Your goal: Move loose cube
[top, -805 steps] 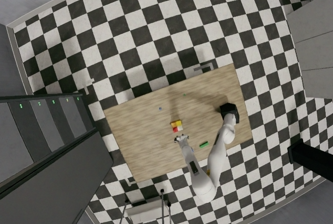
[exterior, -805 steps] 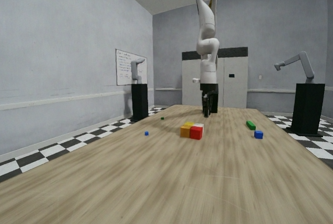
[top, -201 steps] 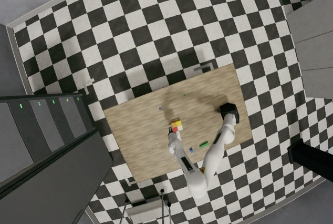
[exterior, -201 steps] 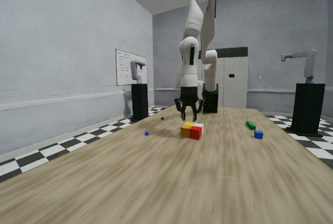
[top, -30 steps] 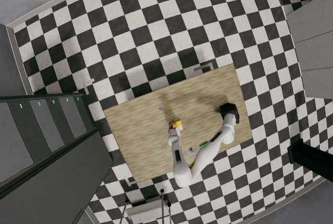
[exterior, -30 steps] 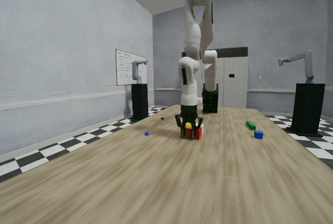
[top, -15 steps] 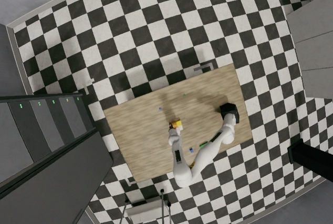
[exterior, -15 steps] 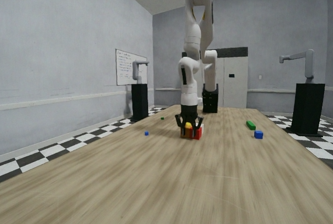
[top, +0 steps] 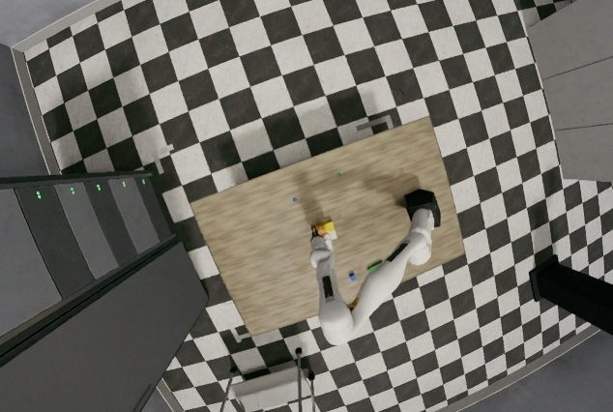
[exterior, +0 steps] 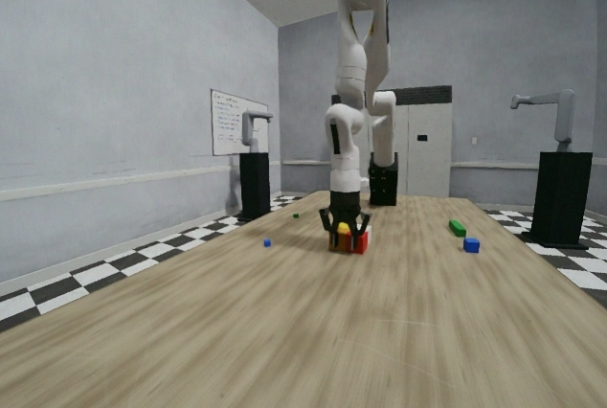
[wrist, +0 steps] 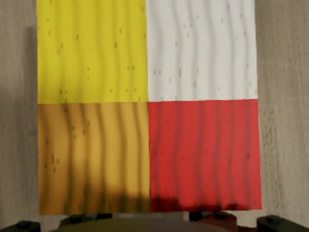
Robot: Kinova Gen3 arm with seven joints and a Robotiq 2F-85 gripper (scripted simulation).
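The red cube is 3 cm behind my hand, 3 cm to the left of it and 1 cm below it. The rest, counted from my hand: green block (24 cm behind, 35 cm to the left, 2 cm below).
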